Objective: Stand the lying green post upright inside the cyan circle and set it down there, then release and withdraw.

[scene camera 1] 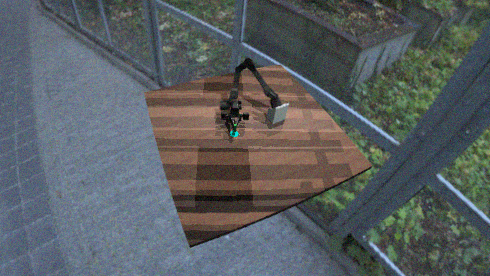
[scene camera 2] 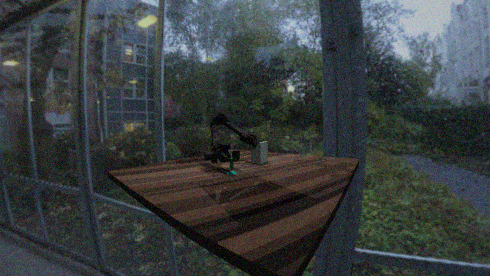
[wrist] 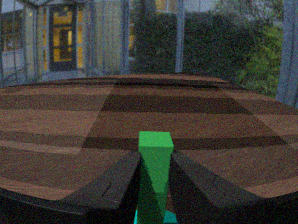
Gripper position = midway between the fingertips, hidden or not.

The gripper (wrist: pixel 154 157) holds a green post.
